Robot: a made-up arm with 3 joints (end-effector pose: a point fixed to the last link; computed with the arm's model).
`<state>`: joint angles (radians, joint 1 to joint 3).
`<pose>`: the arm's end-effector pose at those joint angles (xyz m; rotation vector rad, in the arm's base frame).
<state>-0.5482 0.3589 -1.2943</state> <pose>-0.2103 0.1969 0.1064 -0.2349 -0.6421 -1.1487</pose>
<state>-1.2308 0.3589 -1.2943</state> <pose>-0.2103 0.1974 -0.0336 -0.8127 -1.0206 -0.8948</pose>
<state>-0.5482 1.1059 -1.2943</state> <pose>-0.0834 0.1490 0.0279 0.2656 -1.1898 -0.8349</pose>
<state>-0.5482 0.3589 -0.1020</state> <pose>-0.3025 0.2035 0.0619 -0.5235 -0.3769 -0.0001</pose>
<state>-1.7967 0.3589 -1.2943</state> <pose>-0.2103 0.1294 -0.1286 -1.2824 -1.2958 -0.6051</pose>
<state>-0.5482 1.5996 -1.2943</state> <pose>0.0215 0.1486 0.0273 0.6033 -1.5084 -0.5665</pose>
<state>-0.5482 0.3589 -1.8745</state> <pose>-0.1913 0.1595 0.1376 -0.0445 -0.7335 -1.7036</pose>
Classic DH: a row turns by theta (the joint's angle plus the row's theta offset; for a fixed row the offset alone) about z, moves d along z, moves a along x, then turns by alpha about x. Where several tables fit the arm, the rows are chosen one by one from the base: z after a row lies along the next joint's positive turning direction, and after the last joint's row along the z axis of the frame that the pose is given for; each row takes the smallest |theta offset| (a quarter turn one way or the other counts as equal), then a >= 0, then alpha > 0; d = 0 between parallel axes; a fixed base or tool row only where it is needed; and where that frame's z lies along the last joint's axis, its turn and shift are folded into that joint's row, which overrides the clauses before.
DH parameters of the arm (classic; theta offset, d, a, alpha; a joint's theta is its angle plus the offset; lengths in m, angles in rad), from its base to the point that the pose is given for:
base (fixed): 1.5708 0.0358 0 1.5708
joint 1: 1.5708 -0.0295 0.2788 -1.5708
joint 2: 1.5708 -0.0731 0.2805 1.5708
joint 3: -1.1576 0 0.0914 0
tool (fixed): -1.984 -0.045 0 0

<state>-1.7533 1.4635 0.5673</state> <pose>-0.0229 -0.1016 -0.0715 -1.7632 -0.6602 1.6515</pose>
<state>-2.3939 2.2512 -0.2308</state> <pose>0.1924 -0.0677 -0.1309 -0.9794 -1.0156 2.2197</pose>
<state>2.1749 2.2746 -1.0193</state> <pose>0.1526 -0.1943 0.0818 -1.4657 0.5159 2.2015</pose>
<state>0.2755 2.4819 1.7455</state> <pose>0.2798 -0.0045 0.1341 -1.8246 -1.6845 0.4296</pose>
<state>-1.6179 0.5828 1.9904</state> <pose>-0.2903 0.0527 0.0278 -1.5315 1.3338 1.8813</pose>
